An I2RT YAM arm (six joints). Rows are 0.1 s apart.
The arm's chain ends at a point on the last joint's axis. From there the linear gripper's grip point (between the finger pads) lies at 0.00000 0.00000 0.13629 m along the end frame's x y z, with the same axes.
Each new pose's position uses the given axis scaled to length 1; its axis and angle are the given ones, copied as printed.
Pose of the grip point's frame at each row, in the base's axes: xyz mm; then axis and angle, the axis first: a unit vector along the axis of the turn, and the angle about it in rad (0 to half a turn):
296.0 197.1 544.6 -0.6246 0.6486 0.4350 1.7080
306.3 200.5 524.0 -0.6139 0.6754 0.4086 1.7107
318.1 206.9 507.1 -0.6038 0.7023 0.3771 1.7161
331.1 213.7 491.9 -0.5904 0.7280 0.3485 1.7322
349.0 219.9 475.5 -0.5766 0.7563 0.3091 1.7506
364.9 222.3 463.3 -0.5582 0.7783 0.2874 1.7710
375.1 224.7 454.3 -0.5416 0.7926 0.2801 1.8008
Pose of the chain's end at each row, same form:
250.5 69.1 533.9 -0.6246 0.6486 0.4350 1.7080
254.1 74.8 517.1 -0.6139 0.6754 0.4086 1.7107
258.9 84.2 504.6 -0.6038 0.7023 0.3771 1.7161
265.7 94.1 494.6 -0.5904 0.7280 0.3485 1.7322
276.2 105.0 484.5 -0.5766 0.7563 0.3091 1.7506
287.2 111.2 476.9 -0.5582 0.7783 0.2874 1.7710
295.3 115.7 472.2 -0.5416 0.7926 0.2801 1.8008

